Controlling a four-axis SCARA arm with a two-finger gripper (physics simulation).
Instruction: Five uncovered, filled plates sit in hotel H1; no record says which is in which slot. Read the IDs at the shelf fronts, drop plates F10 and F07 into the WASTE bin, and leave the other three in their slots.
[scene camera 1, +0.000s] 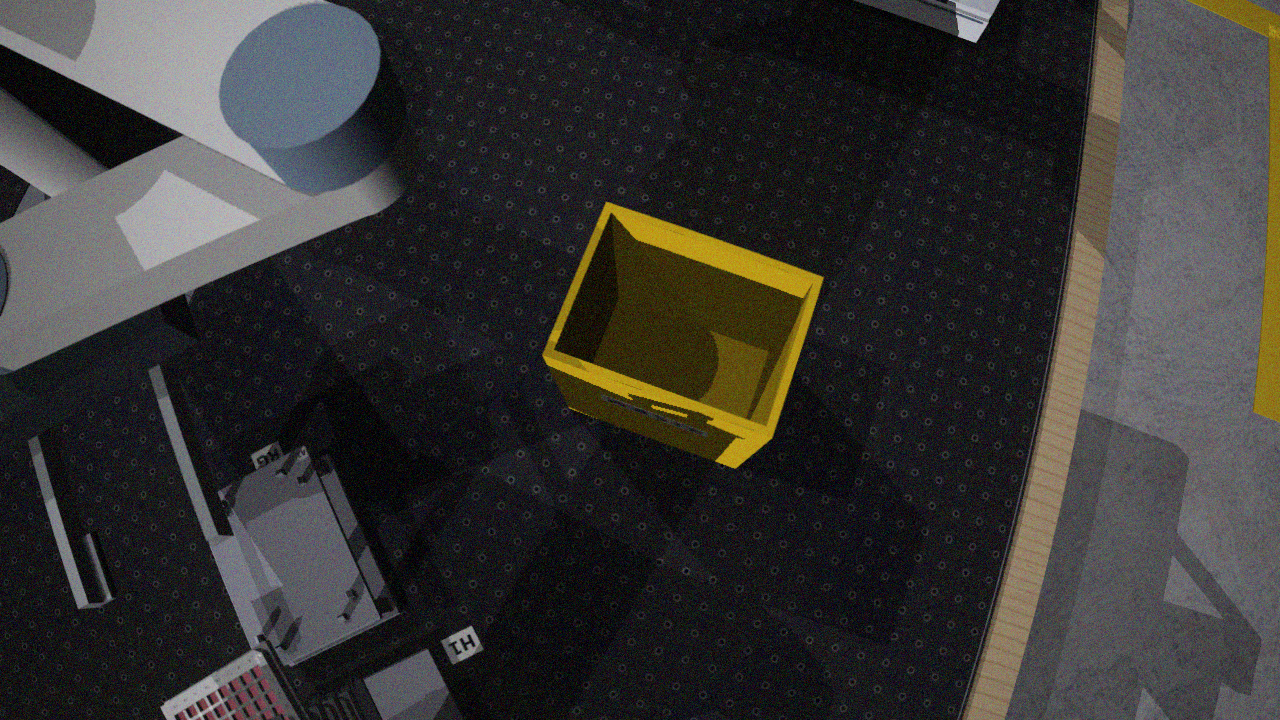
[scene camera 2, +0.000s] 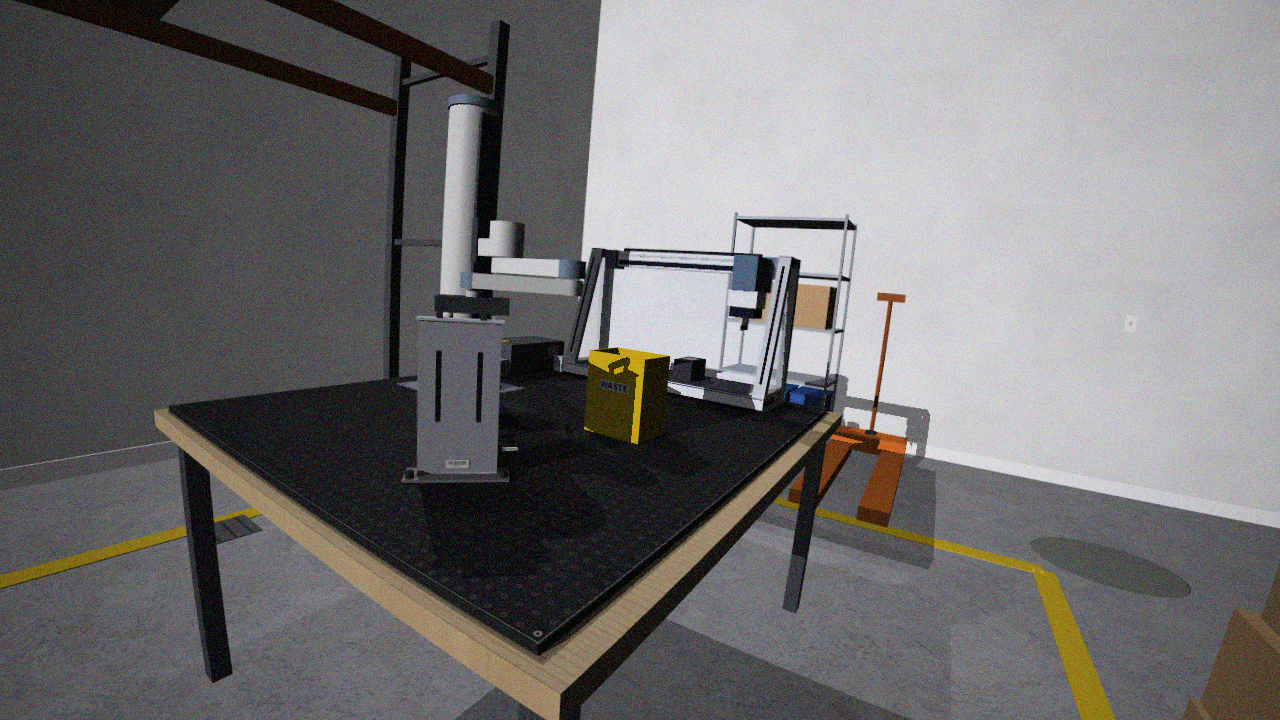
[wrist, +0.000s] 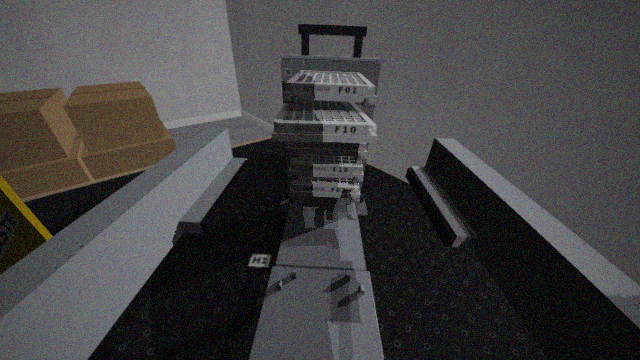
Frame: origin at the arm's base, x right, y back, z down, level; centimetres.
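Seen in the pictures: gripper, fingertip midpoint: (scene camera 1: 155, 572) (wrist: 329, 152).
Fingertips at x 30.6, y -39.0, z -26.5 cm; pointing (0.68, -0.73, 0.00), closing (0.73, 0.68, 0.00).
Observation:
Offsets run from my fingertips to a thing's middle. "pt": to the spot under its first point.
Hotel H1 {pt dx +12.5, dy -21.7, dz -1.6 cm} (wrist: 290, 67) stands ahead in the wrist view; scene camera 2 shows what looks like its grey back {pt dx +18.7, dy -20.0, dz +10.0 cm} (scene camera 2: 458, 394). Plate F01 {dx +12.2, dy -13.1, dz -0.7 cm} (wrist: 325, 91) sits uppermost, with plate F10 {dx +8.6, dy -10.3, dz +1.9 cm} (wrist: 327, 131) below it. Two lower plate fronts {dx +12.2, dy -13.1, dz +7.8 cm} (wrist: 337, 171) {dx +12.2, dy -13.1, dz +10.6 cm} (wrist: 337, 191) are too blurred to read surely; a fifth plate cannot be made out. A plate with red wells (scene camera 1: 234, 694) shows at lower left in scene camera 1. My gripper (wrist: 329, 152) (scene camera 1: 153, 568) has its fingers apart, empty, short of the hotel. The yellow WASTE bin {dx -28.0, dy -25.6, dz +15.2 cm} (scene camera 1: 644, 420) (scene camera 2: 613, 402) (wrist: 15, 225) stands upright; no plate shows inside.
A grey nest {dx -0.5, dy +0.6, dz +21.7 cm} (scene camera 1: 313, 555) (wrist: 310, 325) with small pegs lies in front of the hotel, beside an RG tag {dx -7.8, dy +8.4, dz +25.2 cm} (scene camera 1: 265, 456). An H1 tag {dx +1.3, dy -15.7, dz +25.2 cm} (scene camera 1: 461, 643) (wrist: 259, 260) lies on the table. A gantry frame (scene camera 2: 783, 331) stands beyond the bin. Cartons (wrist: 117, 120) show behind.

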